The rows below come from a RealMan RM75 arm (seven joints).
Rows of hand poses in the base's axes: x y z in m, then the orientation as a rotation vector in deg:
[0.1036 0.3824 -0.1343 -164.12 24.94 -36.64]
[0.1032 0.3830 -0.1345 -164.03 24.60 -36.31]
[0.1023 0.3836 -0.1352 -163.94 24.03 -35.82]
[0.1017 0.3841 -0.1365 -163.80 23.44 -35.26]
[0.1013 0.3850 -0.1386 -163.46 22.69 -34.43]
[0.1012 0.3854 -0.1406 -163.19 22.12 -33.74]
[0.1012 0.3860 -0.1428 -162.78 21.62 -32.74]
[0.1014 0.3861 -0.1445 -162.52 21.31 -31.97]
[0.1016 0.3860 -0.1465 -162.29 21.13 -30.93]
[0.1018 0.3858 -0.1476 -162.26 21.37 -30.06]
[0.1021 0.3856 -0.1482 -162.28 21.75 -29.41]
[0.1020 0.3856 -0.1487 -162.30 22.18 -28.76]
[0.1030 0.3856 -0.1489 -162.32 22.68 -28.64]
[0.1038 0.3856 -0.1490 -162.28 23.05 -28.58]
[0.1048 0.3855 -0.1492 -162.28 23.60 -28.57]
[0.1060 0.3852 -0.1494 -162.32 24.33 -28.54]
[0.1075 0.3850 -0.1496 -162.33 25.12 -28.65]
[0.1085 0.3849 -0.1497 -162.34 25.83 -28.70]
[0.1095 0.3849 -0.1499 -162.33 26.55 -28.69]
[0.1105 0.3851 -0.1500 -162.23 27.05 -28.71]
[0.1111 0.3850 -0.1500 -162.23 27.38 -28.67]
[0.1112 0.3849 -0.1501 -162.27 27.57 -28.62]
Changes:
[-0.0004 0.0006 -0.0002 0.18 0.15 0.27]
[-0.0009 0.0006 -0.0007 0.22 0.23 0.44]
[-0.0006 0.0005 -0.0013 0.28 0.26 0.47]
[-0.0004 0.0009 -0.0021 0.54 0.37 0.63]
[-0.0001 0.0004 -0.0020 0.43 0.32 0.49]
[0.0000 0.0006 -0.0022 0.65 0.48 0.49]
[0.0002 0.0001 -0.0017 0.44 0.40 0.32]
[0.0002 -0.0001 -0.0020 0.48 0.59 0.26]
[0.0002 -0.0002 -0.0011 0.25 0.57 -0.06]
[0.0003 -0.0002 -0.0006 0.14 0.46 -0.19]
[-0.0001 0.0000 -0.0005 0.14 0.46 -0.22]
[0.0010 0.0000 -0.0002 0.01 0.13 -0.33]
[0.0008 0.0000 -0.0001 0.05 0.07 -0.24]
[0.0010 -0.0001 -0.0002 0.00 0.06 -0.38]
[0.0012 -0.0003 -0.0002 -0.04 0.10 -0.50]
[0.0015 -0.0002 -0.0002 -0.05 0.01 -0.55]
[0.0010 -0.0001 -0.0001 -0.04 0.04 -0.49]
[0.0010 0.0000 -0.0002 -0.01 0.08 -0.49]
[0.0010 0.0002 -0.0001 0.08 0.01 -0.34]
[0.0006 -0.0001 0.0000 0.00 0.06 -0.22]
[0.0001 -0.0001 -0.0001 -0.03 0.06 -0.13]

